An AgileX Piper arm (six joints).
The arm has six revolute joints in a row. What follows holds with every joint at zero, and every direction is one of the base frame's. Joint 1 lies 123.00 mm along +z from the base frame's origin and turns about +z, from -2.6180 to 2.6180 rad. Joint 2 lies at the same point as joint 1 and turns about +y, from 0.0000 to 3.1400 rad. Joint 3 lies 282.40 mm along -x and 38.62 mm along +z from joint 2 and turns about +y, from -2.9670 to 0.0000 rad. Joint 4 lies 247.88 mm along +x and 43.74 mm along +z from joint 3 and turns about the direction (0.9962, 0, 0.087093), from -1.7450 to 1.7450 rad. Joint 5 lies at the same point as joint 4 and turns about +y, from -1.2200 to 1.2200 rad. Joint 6 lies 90.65 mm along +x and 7.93 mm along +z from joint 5 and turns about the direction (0.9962, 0, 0.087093), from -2.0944 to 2.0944 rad. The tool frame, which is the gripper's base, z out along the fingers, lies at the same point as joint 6; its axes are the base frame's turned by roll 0.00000, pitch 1.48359 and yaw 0.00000 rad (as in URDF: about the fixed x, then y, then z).
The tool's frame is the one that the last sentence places.
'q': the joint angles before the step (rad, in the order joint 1, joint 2, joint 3, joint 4, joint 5, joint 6). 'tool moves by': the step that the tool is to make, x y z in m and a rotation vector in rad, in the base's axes. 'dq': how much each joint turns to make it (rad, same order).
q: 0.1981, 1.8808, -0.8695, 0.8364, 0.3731, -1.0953
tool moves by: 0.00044, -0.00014, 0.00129, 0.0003, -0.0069, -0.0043
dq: 0.0000, -0.0037, 0.0000, 0.0027, -0.0046, 0.0001
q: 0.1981, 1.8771, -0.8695, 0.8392, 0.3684, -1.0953
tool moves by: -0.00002, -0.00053, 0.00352, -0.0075, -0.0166, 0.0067
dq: 0.0004, -0.0121, 0.0015, -0.0114, -0.0062, -0.0001
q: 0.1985, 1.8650, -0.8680, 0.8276, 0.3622, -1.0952
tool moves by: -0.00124, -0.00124, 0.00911, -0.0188, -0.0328, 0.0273
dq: 0.0002, -0.0320, 0.0032, -0.0419, -0.0016, 0.0055
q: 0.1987, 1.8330, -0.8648, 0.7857, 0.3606, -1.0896
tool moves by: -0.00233, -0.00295, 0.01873, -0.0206, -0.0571, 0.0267
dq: -0.0034, -0.0634, 0.0032, -0.0654, 0.0035, 0.0236
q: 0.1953, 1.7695, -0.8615, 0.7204, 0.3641, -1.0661
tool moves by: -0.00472, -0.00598, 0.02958, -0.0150, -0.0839, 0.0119
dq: -0.0114, -0.0991, 0.0023, -0.0754, 0.0104, 0.0400
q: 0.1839, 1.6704, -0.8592, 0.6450, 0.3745, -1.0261
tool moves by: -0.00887, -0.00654, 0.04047, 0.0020, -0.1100, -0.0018
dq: -0.0135, -0.1300, -0.0074, -0.0643, 0.0227, 0.0469
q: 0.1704, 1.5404, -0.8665, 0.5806, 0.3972, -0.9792
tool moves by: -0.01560, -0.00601, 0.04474, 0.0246, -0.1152, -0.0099
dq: -0.0134, -0.1433, -0.0155, -0.0357, 0.0379, 0.0425
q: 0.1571, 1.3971, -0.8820, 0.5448, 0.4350, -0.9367
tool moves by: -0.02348, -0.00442, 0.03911, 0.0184, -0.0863, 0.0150
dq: -0.0098, -0.1380, -0.0167, -0.0276, 0.0701, 0.0267
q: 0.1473, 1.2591, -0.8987, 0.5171, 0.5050, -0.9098
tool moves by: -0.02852, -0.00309, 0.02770, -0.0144, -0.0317, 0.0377
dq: -0.0018, -0.1211, -0.0160, -0.0581, 0.1116, 0.0372
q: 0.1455, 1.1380, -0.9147, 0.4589, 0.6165, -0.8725
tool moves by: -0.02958, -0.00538, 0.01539, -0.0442, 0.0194, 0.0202
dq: 0.0000, -0.1042, -0.0078, -0.0915, 0.1328, 0.0630
